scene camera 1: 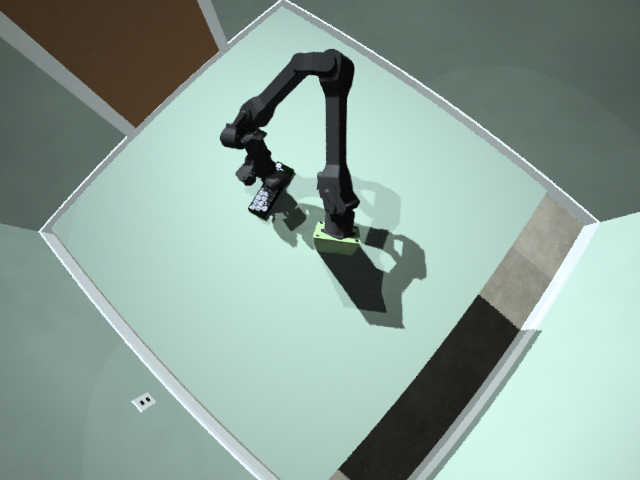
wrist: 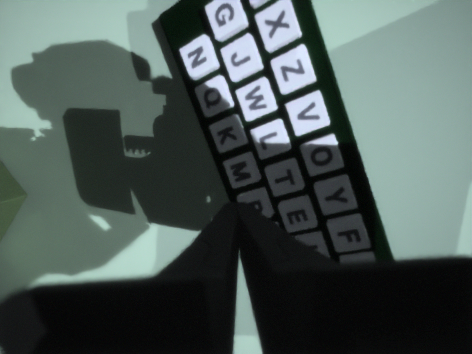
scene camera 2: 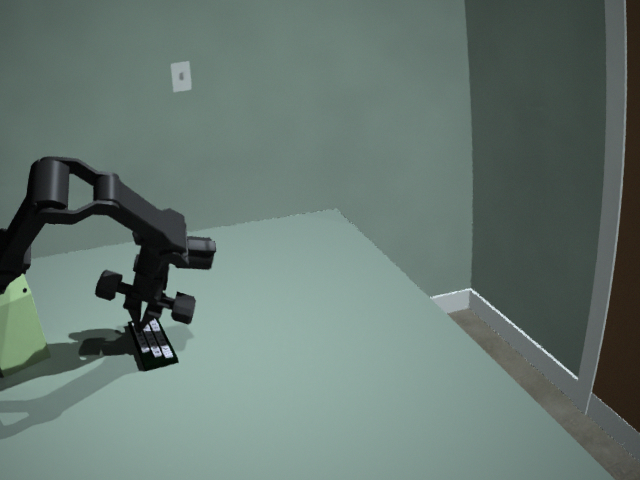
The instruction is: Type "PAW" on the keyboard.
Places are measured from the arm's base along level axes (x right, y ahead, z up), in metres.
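Where they show: gripper, fingertip midpoint: (wrist: 235, 212) (scene camera 2: 138, 331); arm's base, link origin: (scene camera 1: 338, 232).
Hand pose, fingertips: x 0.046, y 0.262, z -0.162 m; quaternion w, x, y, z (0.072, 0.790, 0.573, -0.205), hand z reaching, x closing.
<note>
Each offset is from my fingertips to the top centre of the thing. Level surfaces: height alone.
The dark green keyboard @[dx -0.002, dy +0.020, dz -0.016 m] (scene camera 1: 256, 210) (scene camera 2: 157, 362) (wrist: 344, 125) lies on the table with white letter keys in slanted rows. My gripper (scene camera 2: 139, 329) (wrist: 235, 212) is shut and empty, pointing down at the keyboard. In the wrist view its tips stand at the near-left edge of a partly covered key @[dx +0.004, dy +0.002, dz -0.016 m] (wrist: 256, 199), just past the M key @[dx -0.015, dy +0.001, dz -0.016 m] (wrist: 241, 172); that key's letter is partly hidden, P or R. I cannot tell whether the tips touch it. The W key @[dx -0.043, dy +0.018, dz -0.016 m] (wrist: 256, 100) is in the middle row, further up. No A key can be made out; the fingers hide part of the keyboard.
The arm's light green base (scene camera 1: 336, 246) (scene camera 2: 25, 330) (wrist: 7, 200) stands beside the keyboard. Shadows of the arm fall on the keys and on the pale green table @[dz -0.032 m] (scene camera 1: 206, 310) (scene camera 2: 361, 387).
</note>
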